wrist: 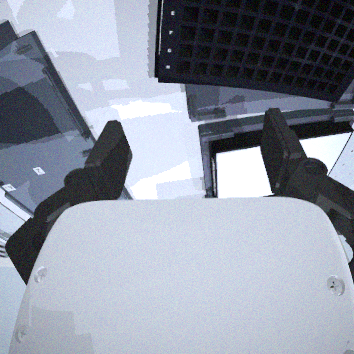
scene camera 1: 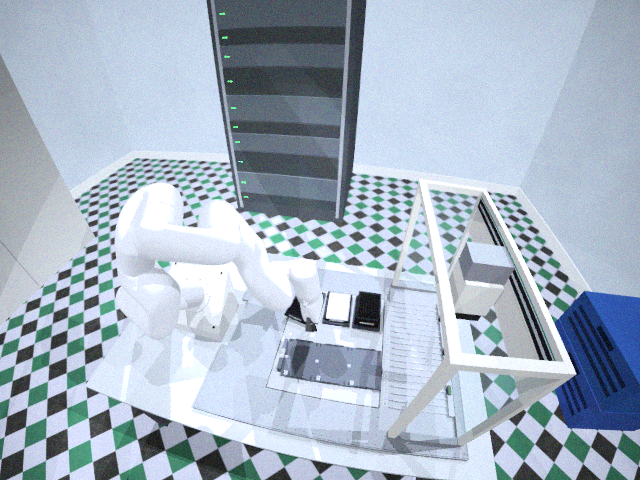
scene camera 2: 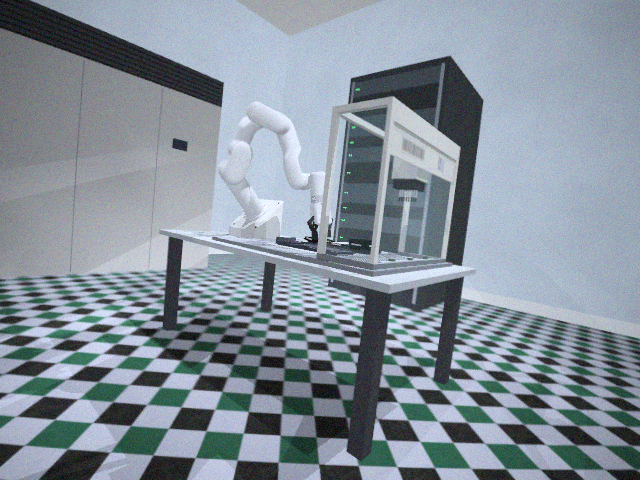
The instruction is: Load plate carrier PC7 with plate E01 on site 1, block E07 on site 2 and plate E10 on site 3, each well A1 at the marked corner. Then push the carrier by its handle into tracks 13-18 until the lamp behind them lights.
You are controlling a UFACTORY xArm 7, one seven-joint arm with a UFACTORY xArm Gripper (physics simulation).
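Frame: origin at the arm's base, x ahead, y left, z up, level; millimetres.
Seen in the pictures: gripper, between the fingertips: (wrist: 192, 131) (scene camera 1: 315, 318); arm's base, origin of its link: (scene camera 1: 194, 293) (scene camera 2: 256, 213).
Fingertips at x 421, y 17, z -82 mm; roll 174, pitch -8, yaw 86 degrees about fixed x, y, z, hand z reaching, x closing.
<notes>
Pixels of each thing's top centre, then the offset from my fingertips to it. Level surfaces: height alone.
- Plate carrier PC7, centre of its top: (wrist: 61, 211) (scene camera 1: 331, 360) (scene camera 2: 314, 241) dx +70, dy -147, dz -7 mm
- track deck, height of its surface: dz -37 mm
- block, centre of its top: (wrist: 294, 24) (scene camera 1: 302, 304) dx -53, dy +59, dz -3 mm
- white-topped plate, centre of its top: (wrist: 280, 171) (scene camera 1: 338, 305) dx +76, dy +73, dz -11 mm
Plate carrier PC7 (scene camera 1: 330, 364) (wrist: 30, 130) lies left of the track deck (scene camera 1: 413, 330); small site marks show on it and no plate stands on it. A black gridded plate or block (wrist: 255, 45) (scene camera 1: 293, 311) sits askew over its holder. A white-topped plate (scene camera 1: 338, 305) (wrist: 240, 172) and a black one (scene camera 1: 368, 308) stand to its right in scene camera 1. I cannot tell their labels. My gripper (scene camera 1: 311, 326) (scene camera 2: 320, 236) (wrist: 192, 131) is open and empty, low beside the askew one, its right finger over the white-topped plate in the wrist view.
A cream enclosure frame (scene camera 1: 438, 268) (scene camera 2: 384, 191) stands over the tracks, with a pipetting head (scene camera 2: 408, 184) inside. A dark equipment cabinet (scene camera 1: 284, 111) stands behind the table, and a blue box (scene camera 1: 599, 356) stands to the right. A small green mark (scene camera 1: 448, 390) shows at the tracks' far side.
</notes>
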